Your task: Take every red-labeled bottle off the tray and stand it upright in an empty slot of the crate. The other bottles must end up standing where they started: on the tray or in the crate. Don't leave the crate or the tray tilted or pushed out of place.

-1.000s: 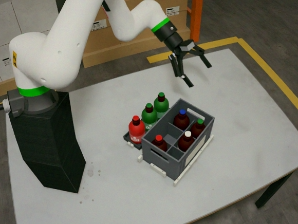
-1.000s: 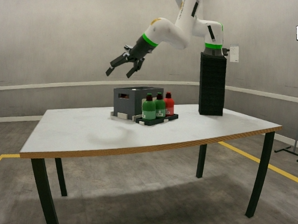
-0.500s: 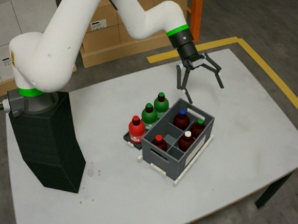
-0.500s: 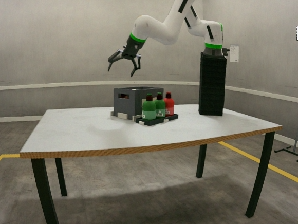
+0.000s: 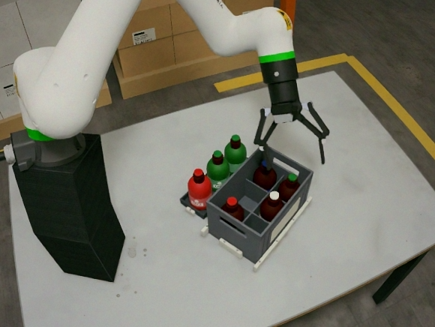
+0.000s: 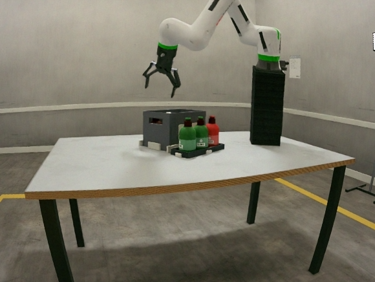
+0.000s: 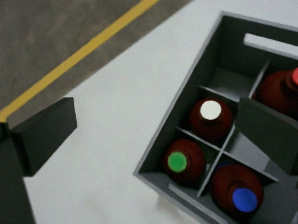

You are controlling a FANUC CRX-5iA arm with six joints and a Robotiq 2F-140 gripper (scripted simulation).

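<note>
Right now the red-labeled bottle is 200 mm behind my hand, 180 mm to the left of it and 190 mm below it. Round my hand: dark tray (120 mm behind, 220 mm to the left, 270 mm below); then grey crate (70 mm behind, 40 mm to the left, 200 mm below).
</note>
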